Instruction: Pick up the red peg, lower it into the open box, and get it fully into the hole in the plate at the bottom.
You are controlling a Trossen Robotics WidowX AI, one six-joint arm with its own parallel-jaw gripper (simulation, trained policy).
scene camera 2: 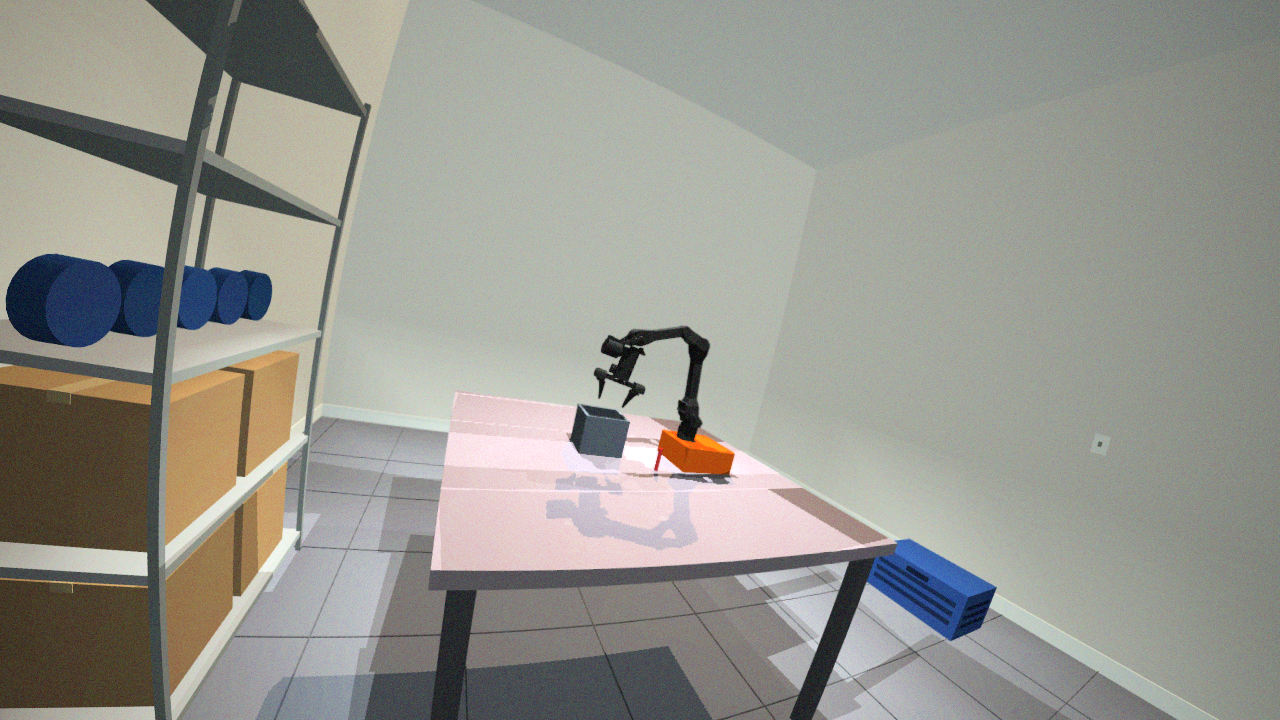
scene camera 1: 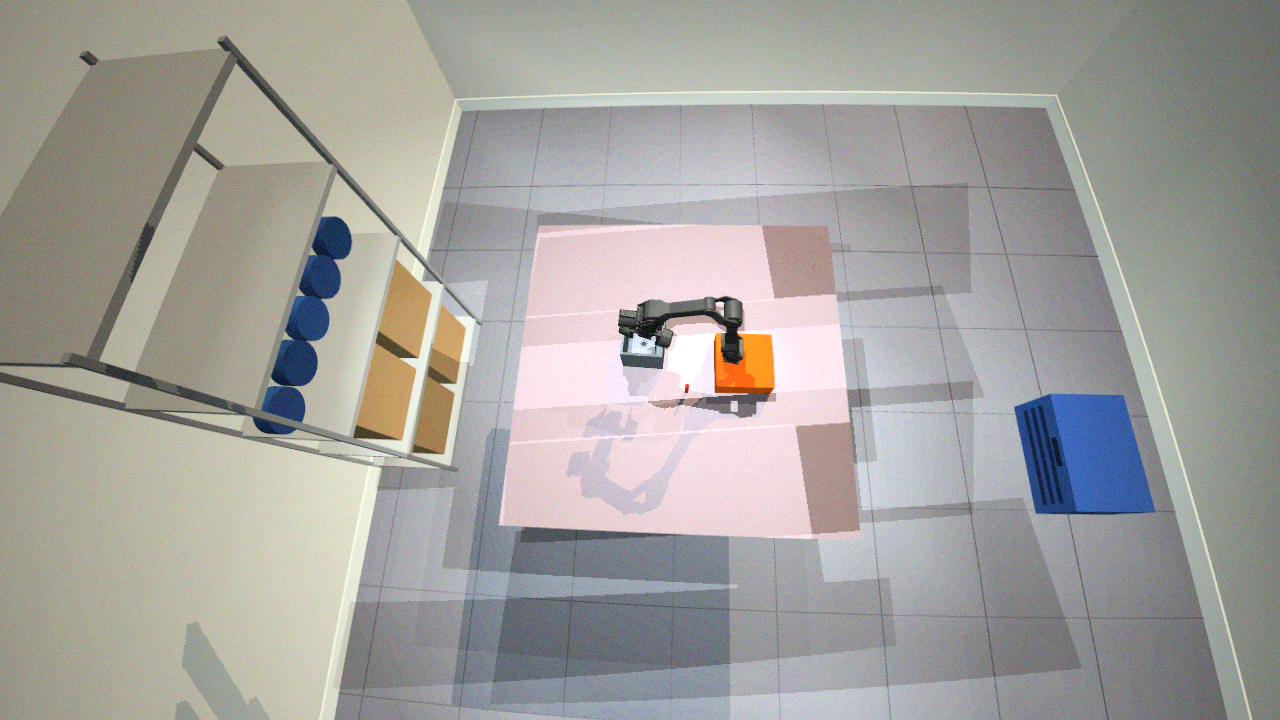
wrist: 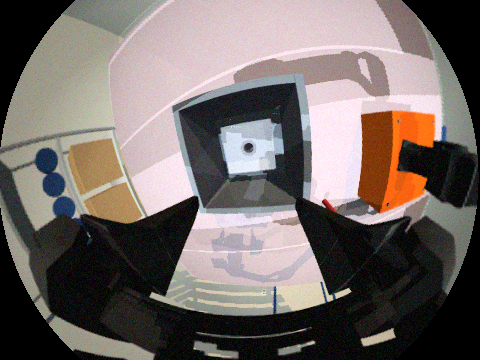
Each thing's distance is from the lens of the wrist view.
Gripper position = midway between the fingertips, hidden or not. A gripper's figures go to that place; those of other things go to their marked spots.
my gripper point(wrist: 248, 202): 0.10 m
grey box point(wrist: 198, 120): 0.21 m
plate point(wrist: 240, 159): 0.22 m
